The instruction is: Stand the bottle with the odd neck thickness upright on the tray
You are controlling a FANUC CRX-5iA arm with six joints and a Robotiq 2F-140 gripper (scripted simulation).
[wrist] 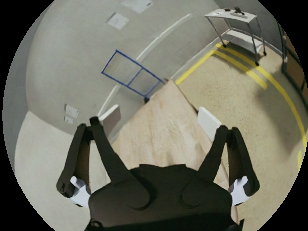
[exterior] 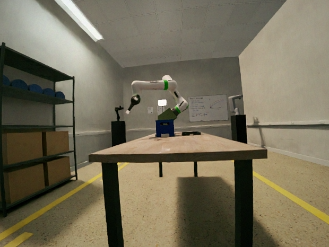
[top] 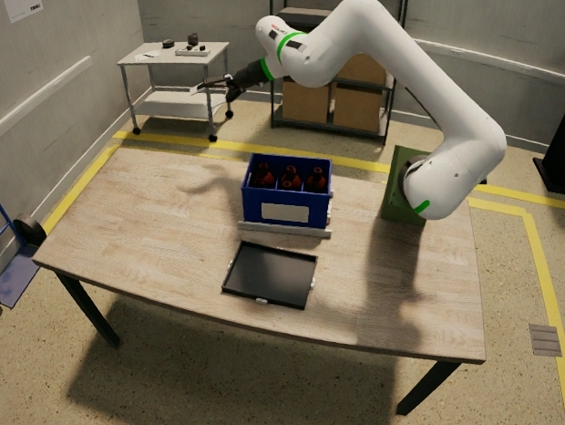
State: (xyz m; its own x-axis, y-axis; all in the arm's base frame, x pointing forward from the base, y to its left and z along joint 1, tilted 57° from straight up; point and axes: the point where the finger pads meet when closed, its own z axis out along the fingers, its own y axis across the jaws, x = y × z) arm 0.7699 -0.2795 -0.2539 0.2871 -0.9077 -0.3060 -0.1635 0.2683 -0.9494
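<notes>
Now: the bottle 370 mm behind my hand, 210 mm to the left of it and 200 mm below it. Also, from my hand: dark tray 540 mm to the left, 370 mm behind, 280 mm below; blue crate 370 mm behind, 250 mm to the left, 210 mm below.
</notes>
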